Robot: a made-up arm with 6 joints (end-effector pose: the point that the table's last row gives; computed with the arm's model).
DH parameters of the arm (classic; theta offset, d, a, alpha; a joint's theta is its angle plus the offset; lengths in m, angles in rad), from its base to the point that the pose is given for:
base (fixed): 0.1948 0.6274 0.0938 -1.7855
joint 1: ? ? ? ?
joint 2: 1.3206 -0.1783 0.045 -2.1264
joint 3: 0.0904 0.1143 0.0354 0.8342
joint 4: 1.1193 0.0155 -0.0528 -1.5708
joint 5: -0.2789 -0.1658 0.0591 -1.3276
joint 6: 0 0.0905 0.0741 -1.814
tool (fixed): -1.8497 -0.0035 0 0
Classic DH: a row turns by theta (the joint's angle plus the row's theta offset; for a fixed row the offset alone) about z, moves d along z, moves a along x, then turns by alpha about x.
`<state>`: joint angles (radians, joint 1 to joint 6).
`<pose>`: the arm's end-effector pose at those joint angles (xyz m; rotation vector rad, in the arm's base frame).
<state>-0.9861 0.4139 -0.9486 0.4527 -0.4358 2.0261</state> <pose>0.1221 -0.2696 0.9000 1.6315 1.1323 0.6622</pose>
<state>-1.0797 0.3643 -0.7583 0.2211 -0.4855 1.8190</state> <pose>0.1332 -0.2626 0.9157 1.5150 1.1195 0.7387</pose>
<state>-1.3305 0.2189 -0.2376 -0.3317 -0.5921 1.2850</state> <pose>0.1601 -0.2355 0.9470 1.3198 0.9510 0.8269</pose>
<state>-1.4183 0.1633 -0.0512 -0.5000 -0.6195 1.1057</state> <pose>0.1663 -0.2227 0.9541 1.2630 0.8553 0.8101</pose>
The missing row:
joint 1: 1.208 -0.4903 0.1413 2.9594
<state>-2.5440 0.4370 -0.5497 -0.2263 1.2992 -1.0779</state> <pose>0.1129 -0.2717 0.8432 0.0224 -1.1555 -0.1451</pose>
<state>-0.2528 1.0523 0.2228 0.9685 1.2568 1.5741</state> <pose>0.2092 -0.0410 0.7679 0.6146 -0.4694 -0.4812</pose>
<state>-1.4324 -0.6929 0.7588 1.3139 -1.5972 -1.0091</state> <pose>0.2164 -0.0299 0.8548 -0.0443 -1.4043 -2.7790</pose>
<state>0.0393 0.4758 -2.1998 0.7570 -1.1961 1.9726</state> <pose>0.0104 -0.3667 0.8159 1.9052 0.8648 1.0113</pose>
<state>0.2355 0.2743 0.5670 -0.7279 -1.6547 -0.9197</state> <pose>0.2791 -0.2210 0.7399 0.8556 0.4518 1.0249</pose>
